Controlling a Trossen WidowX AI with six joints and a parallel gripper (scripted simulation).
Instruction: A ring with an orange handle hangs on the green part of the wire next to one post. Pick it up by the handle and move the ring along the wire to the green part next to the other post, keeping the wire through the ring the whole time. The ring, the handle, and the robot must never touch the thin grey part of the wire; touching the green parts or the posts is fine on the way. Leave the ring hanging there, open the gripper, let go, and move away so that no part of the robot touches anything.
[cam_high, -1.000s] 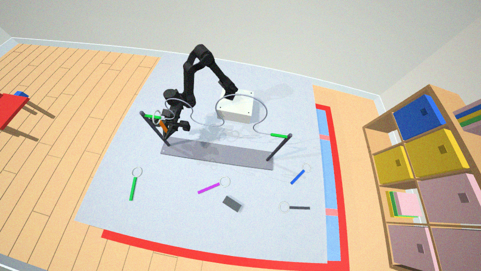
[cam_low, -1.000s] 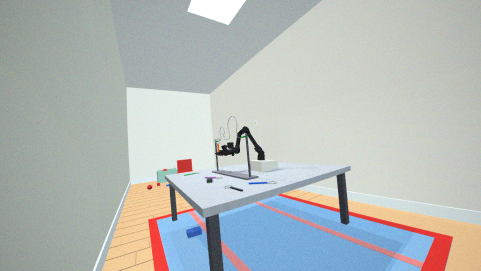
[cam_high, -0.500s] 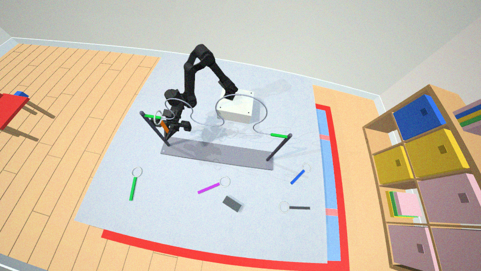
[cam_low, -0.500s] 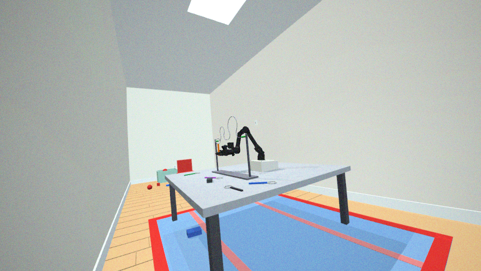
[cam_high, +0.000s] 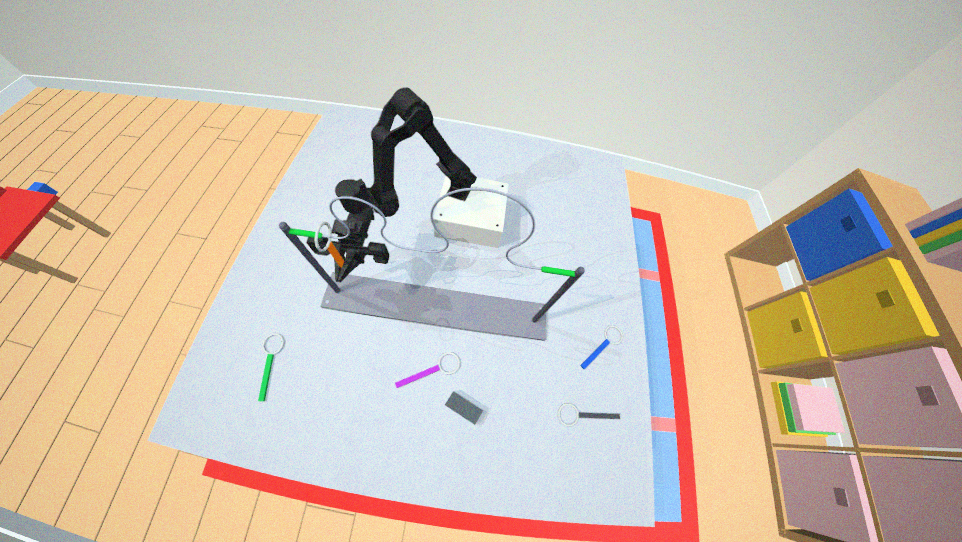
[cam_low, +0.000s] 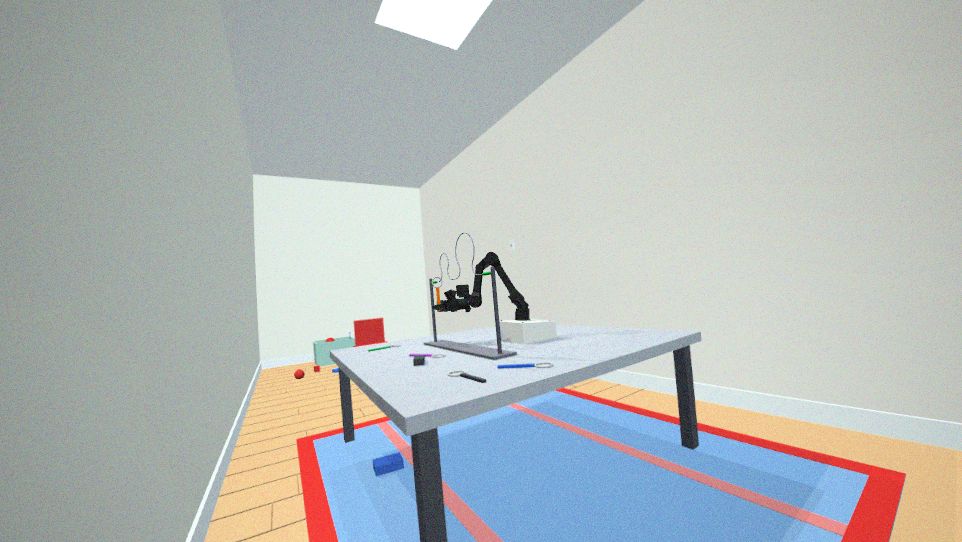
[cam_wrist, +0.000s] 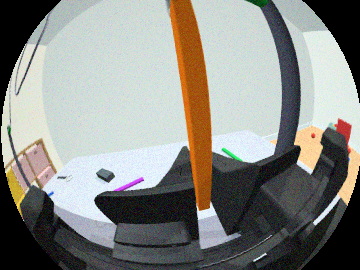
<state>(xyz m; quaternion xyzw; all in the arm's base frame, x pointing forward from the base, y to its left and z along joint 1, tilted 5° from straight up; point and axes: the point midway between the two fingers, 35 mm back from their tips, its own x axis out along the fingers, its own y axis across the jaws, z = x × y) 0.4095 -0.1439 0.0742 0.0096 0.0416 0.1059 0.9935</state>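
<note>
Now: gripper tip 80 mm below the orange-handled ring, 40 mm past it and 10 mm to the left of it. The rest, counted from my gripper tip: green-handled ring (220 mm ahead, 190 mm below, 160 mm to the right); dark block (370 mm to the left, 180 mm below, 150 mm ahead); purple-handled ring (260 mm to the left, 190 mm below, 80 mm ahead).
</note>
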